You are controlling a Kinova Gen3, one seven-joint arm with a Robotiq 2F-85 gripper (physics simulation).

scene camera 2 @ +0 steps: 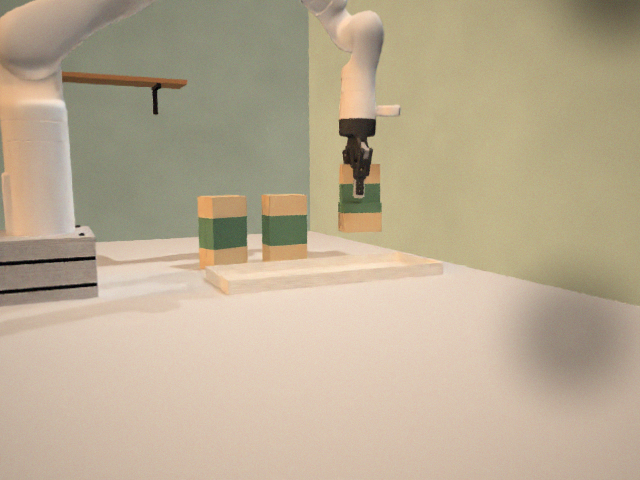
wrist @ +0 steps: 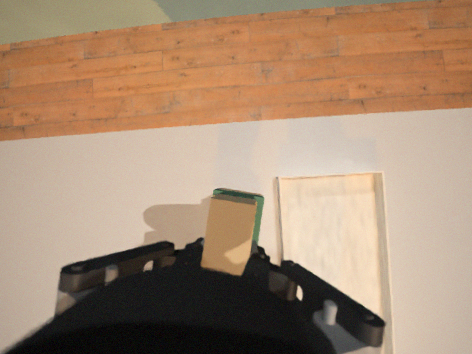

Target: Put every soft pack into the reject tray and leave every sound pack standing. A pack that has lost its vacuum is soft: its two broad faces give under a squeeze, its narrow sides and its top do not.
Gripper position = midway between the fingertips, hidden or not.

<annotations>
my gripper: scene camera 2 356, 197; wrist 230, 247
</annotations>
